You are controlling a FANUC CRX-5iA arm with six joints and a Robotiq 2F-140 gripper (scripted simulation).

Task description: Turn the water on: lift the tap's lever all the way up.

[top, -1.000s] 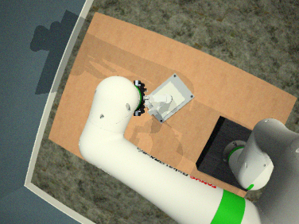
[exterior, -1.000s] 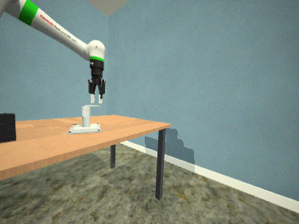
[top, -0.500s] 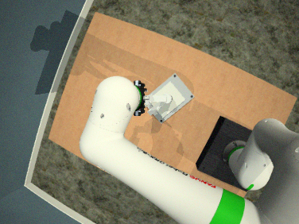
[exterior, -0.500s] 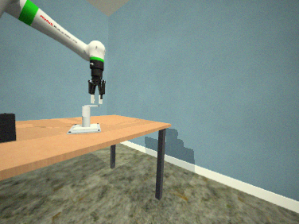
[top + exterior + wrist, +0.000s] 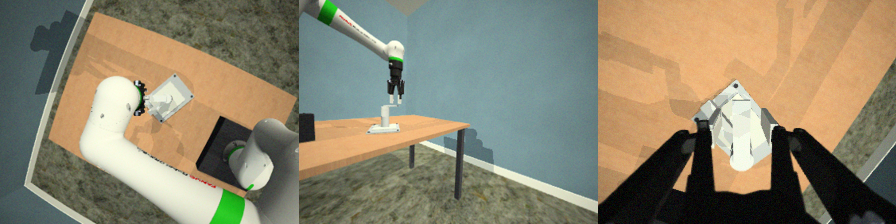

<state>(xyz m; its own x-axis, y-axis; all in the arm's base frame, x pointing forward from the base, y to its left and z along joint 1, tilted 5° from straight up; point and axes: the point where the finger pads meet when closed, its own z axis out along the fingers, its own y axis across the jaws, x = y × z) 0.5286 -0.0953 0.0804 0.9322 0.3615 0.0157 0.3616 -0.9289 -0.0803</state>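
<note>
My gripper is now 40 mm past the lever, 10 mm to the left of it and 50 mm above it.
</note>
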